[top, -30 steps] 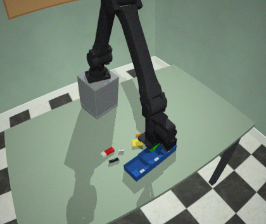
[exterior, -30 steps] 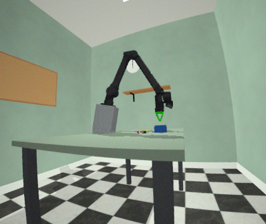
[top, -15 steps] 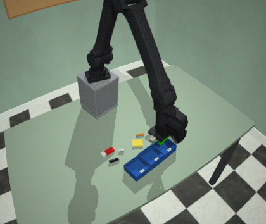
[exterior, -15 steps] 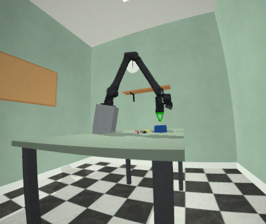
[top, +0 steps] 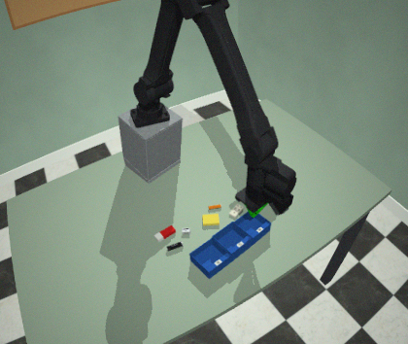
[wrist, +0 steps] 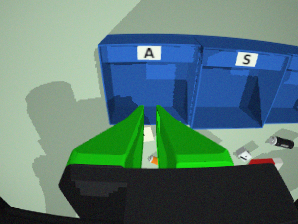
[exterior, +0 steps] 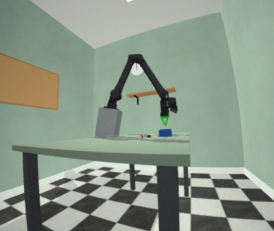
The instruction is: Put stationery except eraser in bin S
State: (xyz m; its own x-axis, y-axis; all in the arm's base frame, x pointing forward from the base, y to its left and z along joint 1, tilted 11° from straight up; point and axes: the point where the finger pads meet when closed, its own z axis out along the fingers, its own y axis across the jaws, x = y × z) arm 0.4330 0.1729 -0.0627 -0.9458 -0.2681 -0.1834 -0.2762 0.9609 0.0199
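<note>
My gripper is now 100 mm to the left of the yellow pad, 90 mm past it and 80 mm above it. The rest, counted from my hand: orange pen-like item (140 mm behind, 80 mm below, 60 mm to the right); blue bin row (80 mm to the right, 60 mm below, 20 mm ahead); white domino (90 mm behind, 80 mm below).
</note>
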